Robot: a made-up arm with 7 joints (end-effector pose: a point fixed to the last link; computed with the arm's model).
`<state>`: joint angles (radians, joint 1 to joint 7).
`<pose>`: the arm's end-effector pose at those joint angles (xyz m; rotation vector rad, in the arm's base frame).
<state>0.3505 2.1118 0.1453 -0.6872 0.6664 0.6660 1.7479</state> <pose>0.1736 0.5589 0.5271 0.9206 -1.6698 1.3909</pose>
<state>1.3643 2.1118 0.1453 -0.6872 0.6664 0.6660 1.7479</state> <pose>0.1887 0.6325 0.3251 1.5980 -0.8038 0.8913</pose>
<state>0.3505 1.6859 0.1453 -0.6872 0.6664 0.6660 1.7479</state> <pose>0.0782 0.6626 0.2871 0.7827 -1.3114 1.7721</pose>
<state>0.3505 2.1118 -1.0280 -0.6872 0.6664 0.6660 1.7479</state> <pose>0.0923 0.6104 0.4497 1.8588 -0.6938 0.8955</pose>
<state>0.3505 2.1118 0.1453 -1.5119 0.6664 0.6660 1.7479</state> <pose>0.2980 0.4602 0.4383 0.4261 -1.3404 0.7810</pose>
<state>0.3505 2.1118 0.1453 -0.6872 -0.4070 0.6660 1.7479</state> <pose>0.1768 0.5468 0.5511 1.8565 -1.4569 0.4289</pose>
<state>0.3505 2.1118 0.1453 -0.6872 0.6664 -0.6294 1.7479</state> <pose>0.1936 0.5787 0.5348 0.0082 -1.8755 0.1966</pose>
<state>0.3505 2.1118 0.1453 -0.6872 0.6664 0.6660 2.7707</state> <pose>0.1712 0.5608 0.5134 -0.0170 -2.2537 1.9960</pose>
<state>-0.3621 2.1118 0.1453 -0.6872 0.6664 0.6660 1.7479</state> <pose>0.0492 0.5274 0.6137 0.2265 -2.1743 1.6244</pose>
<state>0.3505 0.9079 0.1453 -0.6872 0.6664 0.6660 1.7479</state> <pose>-0.0683 0.5555 -0.1782 0.4583 -0.5377 2.2930</pose>
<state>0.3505 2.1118 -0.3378 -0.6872 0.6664 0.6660 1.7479</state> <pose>0.1541 0.5851 0.4849 1.3635 -1.3000 1.2220</pose>
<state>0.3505 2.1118 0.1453 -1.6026 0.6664 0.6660 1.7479</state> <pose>0.3042 0.4441 0.4271 0.3746 -1.2986 0.7156</pose>
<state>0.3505 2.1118 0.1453 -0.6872 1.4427 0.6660 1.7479</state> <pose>0.1839 0.5553 0.5103 0.0771 -1.5795 1.9069</pose>
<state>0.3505 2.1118 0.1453 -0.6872 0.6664 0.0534 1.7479</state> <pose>0.1798 0.5718 0.5301 0.4872 -1.8467 0.8314</pose>
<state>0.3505 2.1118 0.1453 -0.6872 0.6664 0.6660 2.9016</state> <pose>0.1719 0.5609 0.5116 -0.1688 -2.3083 2.0586</pose>
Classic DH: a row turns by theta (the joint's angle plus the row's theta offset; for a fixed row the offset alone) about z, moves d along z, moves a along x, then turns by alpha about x. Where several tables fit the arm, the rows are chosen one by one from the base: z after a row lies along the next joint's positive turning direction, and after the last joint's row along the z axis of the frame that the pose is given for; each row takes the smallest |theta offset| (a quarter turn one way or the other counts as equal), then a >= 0, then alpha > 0; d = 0 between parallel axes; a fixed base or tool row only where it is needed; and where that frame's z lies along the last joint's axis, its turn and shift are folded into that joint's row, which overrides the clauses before.
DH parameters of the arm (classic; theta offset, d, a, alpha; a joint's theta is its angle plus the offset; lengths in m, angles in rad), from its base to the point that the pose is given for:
base (fixed): 0 0.1948 -0.0124 -1.2217
joint 1: -1.5708 0.004 0.0033 -1.5708
joint 2: 1.2217 0.024 -0.0267 1.5708
joint 3: 1.5708 -0.441 0.0399 -1.5708
joint 4: 0 0.0232 -0.0603 1.5708
joint 5: 0 -0.226 -0.0069 -1.5708
joint 6: 0 -0.0114 -0.0161 1.5708
joint 7: 0.414 0 0.0144 0
tool (fixed): -0.414 -0.001 0 0

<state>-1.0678 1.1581 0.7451 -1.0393 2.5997 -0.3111 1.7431</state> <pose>0.3134 0.5141 0.4141 2.2114 -0.3193 -0.1962</pose>
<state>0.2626 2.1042 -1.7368 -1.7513 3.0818 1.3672 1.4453</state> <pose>-0.0453 0.5045 0.2391 -0.3521 -1.4420 -2.5470</pose>
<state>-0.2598 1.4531 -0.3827 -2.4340 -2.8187 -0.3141 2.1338</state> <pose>0.2537 0.2572 0.2086 1.2196 -1.4497 -2.1887</pose>
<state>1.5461 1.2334 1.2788 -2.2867 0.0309 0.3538 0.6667</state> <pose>-0.0125 0.4529 0.2793 0.9765 -1.0795 -0.5933</pose>
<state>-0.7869 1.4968 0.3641 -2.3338 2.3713 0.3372 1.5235</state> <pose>0.1735 0.2695 0.4504 -1.8667 -0.3421 0.0136</pose>
